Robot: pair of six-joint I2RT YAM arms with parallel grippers.
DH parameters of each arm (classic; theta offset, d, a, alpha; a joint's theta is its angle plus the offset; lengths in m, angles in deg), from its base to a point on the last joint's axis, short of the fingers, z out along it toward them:
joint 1: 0 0.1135 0.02 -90
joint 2: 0 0 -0.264 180
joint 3: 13.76 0 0.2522 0
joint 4: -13.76 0 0.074 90
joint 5: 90 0 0 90
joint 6: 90 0.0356 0 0
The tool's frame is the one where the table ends.
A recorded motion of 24 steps. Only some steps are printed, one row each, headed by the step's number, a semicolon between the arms.
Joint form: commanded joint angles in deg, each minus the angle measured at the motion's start. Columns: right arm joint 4, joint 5, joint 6, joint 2, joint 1, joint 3; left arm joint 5, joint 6, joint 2, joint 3, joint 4, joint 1.
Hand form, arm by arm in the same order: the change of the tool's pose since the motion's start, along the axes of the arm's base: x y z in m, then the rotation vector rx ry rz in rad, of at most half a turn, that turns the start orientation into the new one. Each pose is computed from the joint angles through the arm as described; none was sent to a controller.
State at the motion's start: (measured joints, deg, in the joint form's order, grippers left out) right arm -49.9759 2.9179 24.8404 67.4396 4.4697 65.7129; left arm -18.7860 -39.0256 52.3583 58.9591 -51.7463 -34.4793
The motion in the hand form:
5: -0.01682 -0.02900 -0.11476 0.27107 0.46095 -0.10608; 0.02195 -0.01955 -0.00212 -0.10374 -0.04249 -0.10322
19: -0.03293 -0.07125 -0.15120 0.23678 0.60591 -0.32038; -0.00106 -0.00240 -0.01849 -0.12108 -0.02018 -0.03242
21: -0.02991 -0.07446 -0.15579 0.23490 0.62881 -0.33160; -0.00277 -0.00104 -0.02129 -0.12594 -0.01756 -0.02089
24: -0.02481 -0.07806 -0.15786 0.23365 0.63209 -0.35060; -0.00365 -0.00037 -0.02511 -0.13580 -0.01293 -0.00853
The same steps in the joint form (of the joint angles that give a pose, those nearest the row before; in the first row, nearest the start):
5: -2.58 -15.23 3.28 6.47 -9.83 -17.36; 6.83 1.50 3.89 -0.86 10.52 0.11
19: -2.85 -9.69 1.61 10.95 -20.99 -22.03; 4.90 -2.46 -2.96 -6.57 7.80 0.11
21: -2.67 -9.25 1.53 12.88 -21.52 -21.59; 4.64 -3.16 -3.58 -7.36 7.80 0.11
24: -2.06 -8.81 2.05 14.55 -21.96 -20.72; 4.55 -4.13 -4.02 -8.33 8.15 0.12

